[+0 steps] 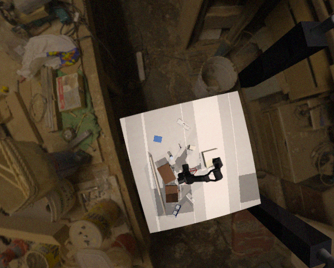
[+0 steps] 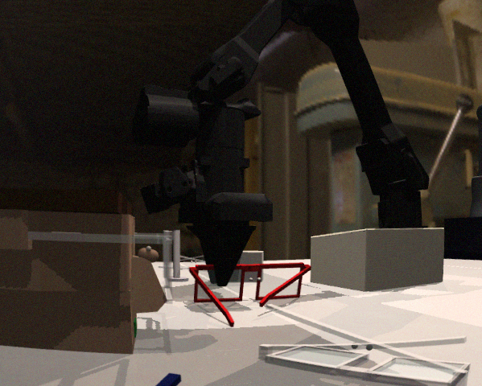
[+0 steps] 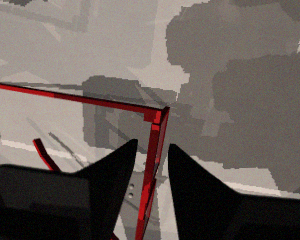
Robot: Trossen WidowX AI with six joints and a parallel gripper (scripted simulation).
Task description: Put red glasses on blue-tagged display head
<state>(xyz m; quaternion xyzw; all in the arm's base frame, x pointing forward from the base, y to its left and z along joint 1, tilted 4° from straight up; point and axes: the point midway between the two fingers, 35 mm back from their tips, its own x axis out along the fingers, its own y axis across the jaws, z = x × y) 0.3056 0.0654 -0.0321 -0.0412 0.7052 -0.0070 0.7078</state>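
Right now my gripper tip is 25 cm to the left of the grey post and 1 cm short of it. The rest, counted from my gripper tip: long rod 30 cm ahead, 8 cm to the left, 3 cm above; blue tag 37 cm to the right, 23 cm ahead, 2 cm below.
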